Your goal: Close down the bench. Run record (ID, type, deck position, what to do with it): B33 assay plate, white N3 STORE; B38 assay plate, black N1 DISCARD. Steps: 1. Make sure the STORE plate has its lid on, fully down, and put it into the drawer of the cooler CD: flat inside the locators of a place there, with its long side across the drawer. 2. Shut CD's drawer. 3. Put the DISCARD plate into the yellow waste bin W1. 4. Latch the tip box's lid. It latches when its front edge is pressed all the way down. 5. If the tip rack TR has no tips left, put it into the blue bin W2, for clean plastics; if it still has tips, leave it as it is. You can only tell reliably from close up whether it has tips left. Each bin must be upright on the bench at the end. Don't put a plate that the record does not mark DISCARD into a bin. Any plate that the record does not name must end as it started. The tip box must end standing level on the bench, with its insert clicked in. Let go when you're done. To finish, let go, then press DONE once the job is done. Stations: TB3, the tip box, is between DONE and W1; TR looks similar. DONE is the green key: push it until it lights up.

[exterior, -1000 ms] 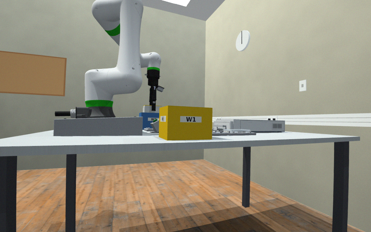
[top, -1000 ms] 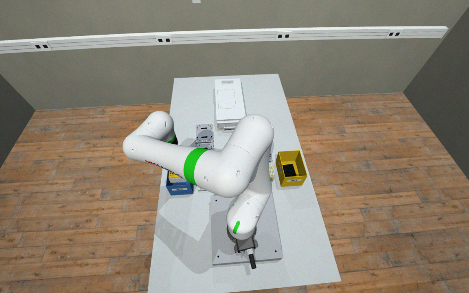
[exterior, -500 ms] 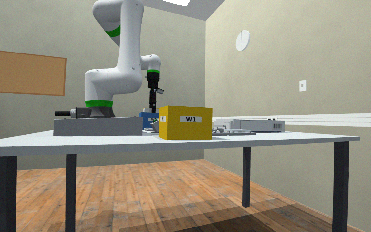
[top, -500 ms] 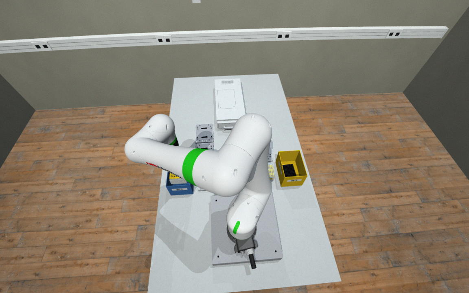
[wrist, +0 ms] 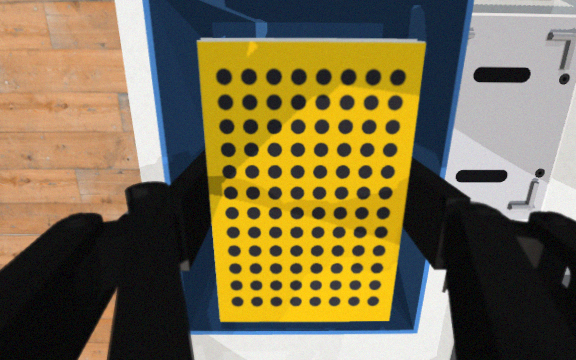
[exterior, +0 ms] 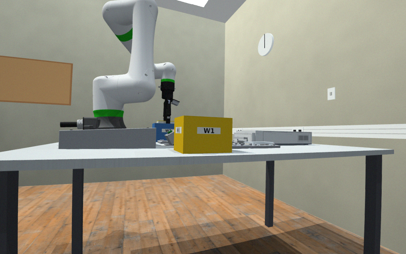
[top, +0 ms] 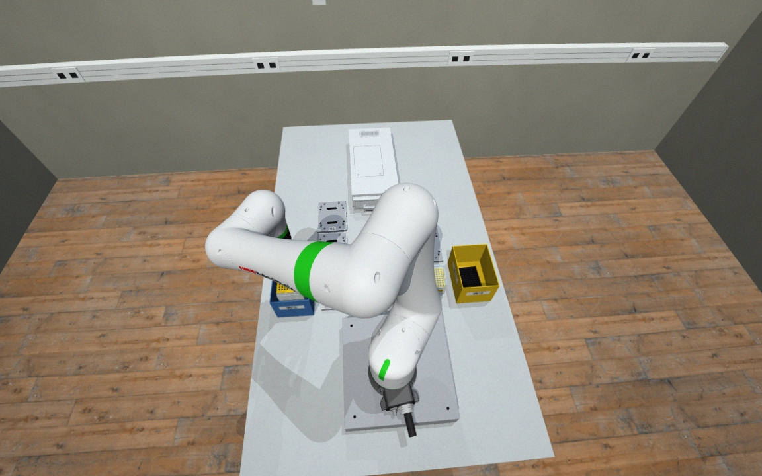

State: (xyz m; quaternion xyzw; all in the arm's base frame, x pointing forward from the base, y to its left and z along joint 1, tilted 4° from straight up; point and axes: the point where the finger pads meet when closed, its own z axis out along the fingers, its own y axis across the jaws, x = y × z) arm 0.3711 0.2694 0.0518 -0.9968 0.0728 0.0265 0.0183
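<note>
The green DONE key lies 9 cm behind my hand, 32 cm to the right of it and 6 cm below it. Also, from my hand: tip rack TR: 1 cm behind, 1 cm below; then grey slotted nest: 1 cm behind, 15 cm to the right, 12 cm below; then blue bin W2: 9 cm below.
</note>
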